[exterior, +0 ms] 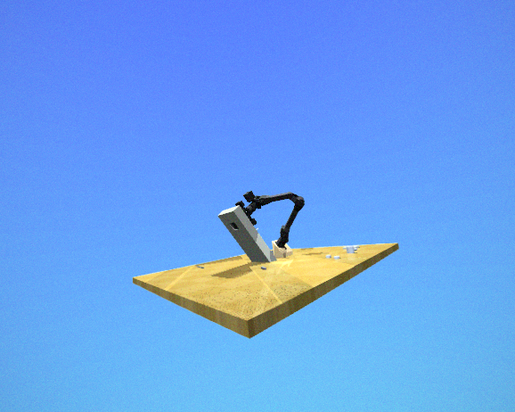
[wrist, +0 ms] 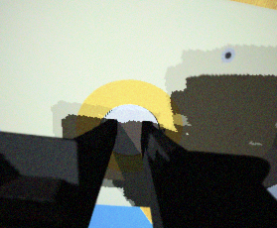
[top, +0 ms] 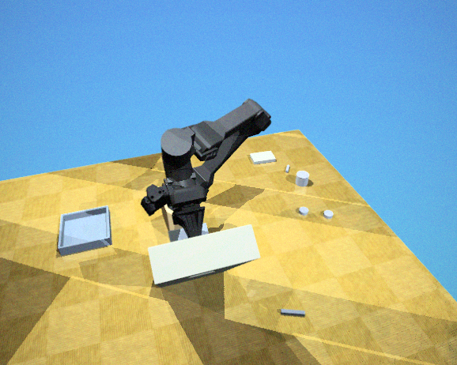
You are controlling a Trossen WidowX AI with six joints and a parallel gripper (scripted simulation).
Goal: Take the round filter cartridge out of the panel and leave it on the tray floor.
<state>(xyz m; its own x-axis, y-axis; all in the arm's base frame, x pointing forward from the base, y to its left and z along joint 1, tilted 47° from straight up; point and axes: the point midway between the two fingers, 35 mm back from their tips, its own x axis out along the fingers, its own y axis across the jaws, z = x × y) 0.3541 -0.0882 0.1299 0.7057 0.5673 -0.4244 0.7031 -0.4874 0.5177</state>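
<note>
The filter cartridge lies 1 cm ahead of my gripper tip and 1 cm below it. From my gripper tip the other things lie so: grey bar (2 cm ahead, 22 cm to the left, 28 cm below); then pin (57 cm behind, 41 cm to the left, 28 cm below); then grey-blue tray (38 cm behind, 33 cm to the right, 27 cm below).
</note>
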